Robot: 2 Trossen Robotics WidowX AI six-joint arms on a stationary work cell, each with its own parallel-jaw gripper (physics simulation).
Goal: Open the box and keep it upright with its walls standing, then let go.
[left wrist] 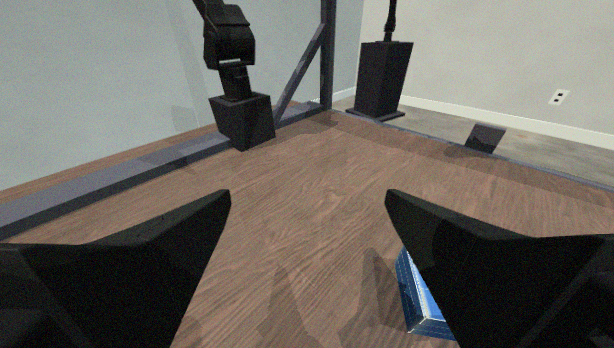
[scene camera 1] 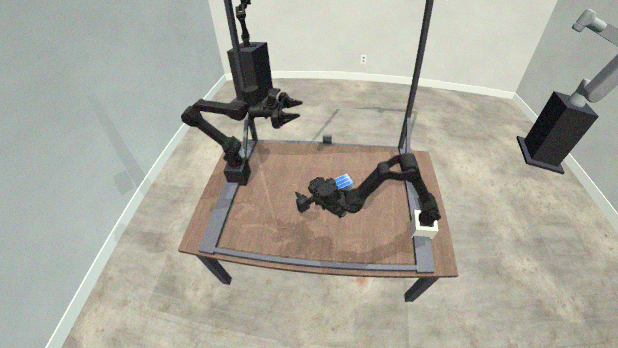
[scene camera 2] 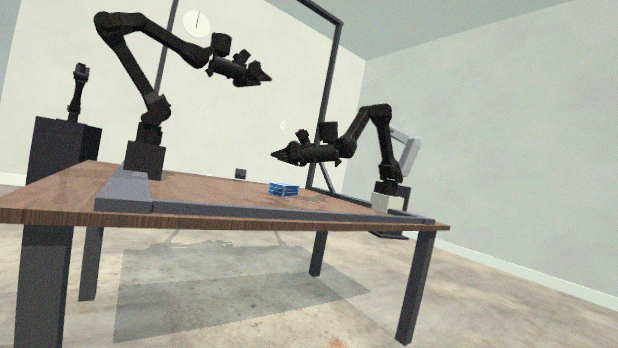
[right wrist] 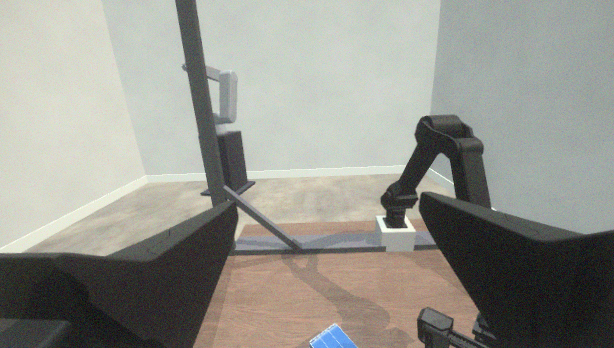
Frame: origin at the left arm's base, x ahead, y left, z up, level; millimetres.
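Seen in the pictures: left gripper, fingertip midpoint: (left wrist: 309, 196) (scene camera 1: 304, 186) (scene camera 2: 274, 156); right gripper, fingertip midpoint: (scene camera 1: 301, 108) (scene camera 2: 266, 82) (right wrist: 328, 205); left arm's base, origin of the base link: (scene camera 1: 426, 220) (right wrist: 394, 223); right arm's base, origin of the base link: (left wrist: 238, 96) (scene camera 1: 235, 164) (scene camera 2: 146, 143).
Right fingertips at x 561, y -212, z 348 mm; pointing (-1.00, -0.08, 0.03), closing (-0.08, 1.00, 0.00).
Offsets run from my right fingertips to a thing's top centre. Level surfaces: height alone.
A blue box with thin white lines {dx -148, dy +36, dz -377 mm} (scene camera 1: 343, 181) (scene camera 2: 283, 189) (left wrist: 409, 295) (right wrist: 334, 338) lies low and flat on the wooden table {dz -420 mm} (scene camera 1: 270, 220) (scene camera 2: 200, 189). Its top looks closed; no raised walls show. The left arm partly hides it in scene camera 1, and a finger partly hides it in the left wrist view. My left gripper (scene camera 1: 299, 199) (scene camera 2: 273, 154) (left wrist: 309, 196) is open and empty, above the table, its fingertips off to the box's left in both scene views. My right gripper (scene camera 1: 300, 109) (scene camera 2: 270, 78) (right wrist: 328, 205) is open and empty, high above and apart from the box.
A grey frame (scene camera 1: 310, 263) (scene camera 2: 280, 212) runs around the table top, with upright posts (scene camera 1: 416, 75) at the back. The left arm's white base block (scene camera 1: 425, 231) and the right arm's dark base block (scene camera 1: 237, 173) stand at the sides. A small dark block {dx -63, dy -303, dz -362 mm} (scene camera 1: 327, 139) sits at the back edge.
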